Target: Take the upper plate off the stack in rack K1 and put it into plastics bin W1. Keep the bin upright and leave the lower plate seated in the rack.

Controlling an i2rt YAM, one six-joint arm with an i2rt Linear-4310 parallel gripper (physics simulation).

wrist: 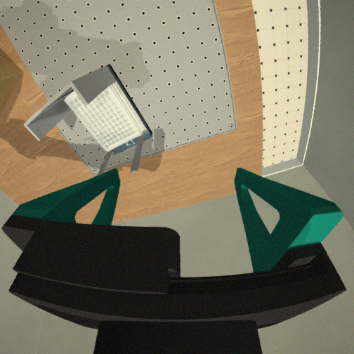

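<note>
Rack K1 (94, 86), grey with a dark long edge and a K1 label at its lower end, stands on the perforated board left of centre in the wrist view. A white well plate (104, 119) lies in it with its grid of wells facing up. Whether one or two plates are stacked there I cannot tell. My gripper (176, 174) is open and empty, its green fingers wide apart. In the view, the rack is above and left of the left fingertip, clear of the fingers. Plastics bin W1 does not show.
The grey perforated board (185, 65) lies on the wooden table top (195, 177). A cream panel with dark dots (281, 70) and a grey rim runs along the right. Part of a brown object (7, 82) shows at the left edge. Grey posts (137, 152) stand at the rack's lower end.
</note>
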